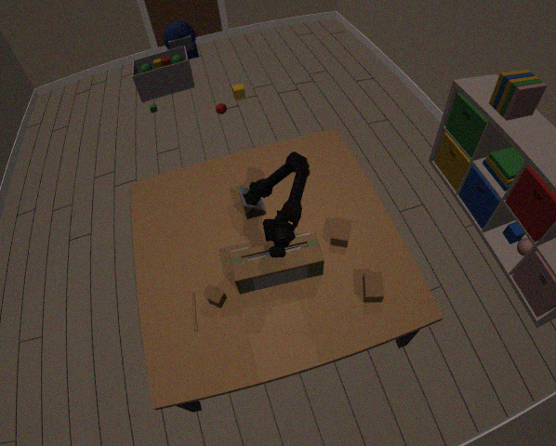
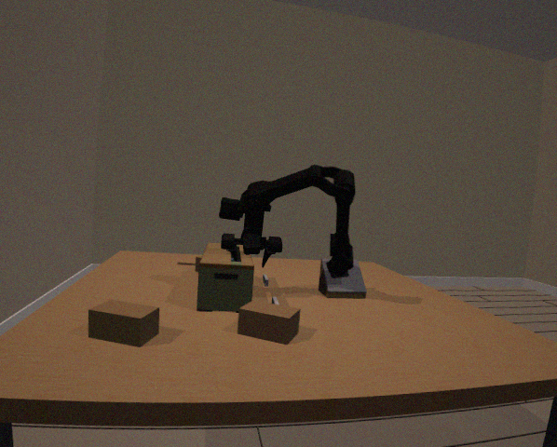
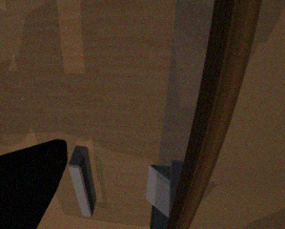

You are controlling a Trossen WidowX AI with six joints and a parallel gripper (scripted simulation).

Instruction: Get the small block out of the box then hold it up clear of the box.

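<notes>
My gripper tip is 40 mm short of the clear-fronted box, 10 mm to the right of it and 20 mm above it. Round my gripper tip: small blue block 50 mm ahead, 30 mm to the right; then thin stick 110 mm ahead, 410 mm to the right, 80 mm below.
</notes>
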